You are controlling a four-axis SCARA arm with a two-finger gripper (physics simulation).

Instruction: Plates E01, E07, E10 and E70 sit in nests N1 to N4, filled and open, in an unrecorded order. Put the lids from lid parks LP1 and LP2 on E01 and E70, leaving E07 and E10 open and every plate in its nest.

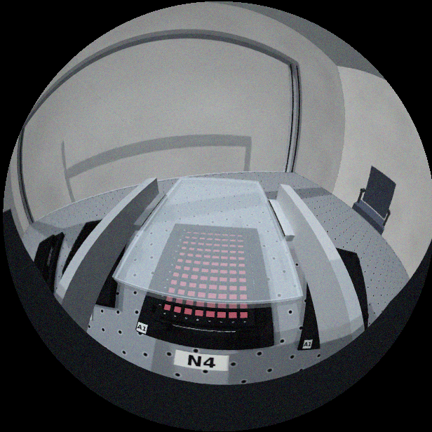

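A clear lid is held level between the two fingers of my gripper, which is shut on its sides. Through the lid and below it shows a filled plate with rows of pink-red wells, in the black nest behind the label N4. The lid is above the plate and apart from it. A white A1 tag is at the nest's near left corner. The plate's own E-number does not show.
Another black holder with an A1 tag stands to the right, partly hidden by the right finger. Black holders stand at the left behind the left finger. The perforated table reaches back to the wall; a dark chair stands beyond it.
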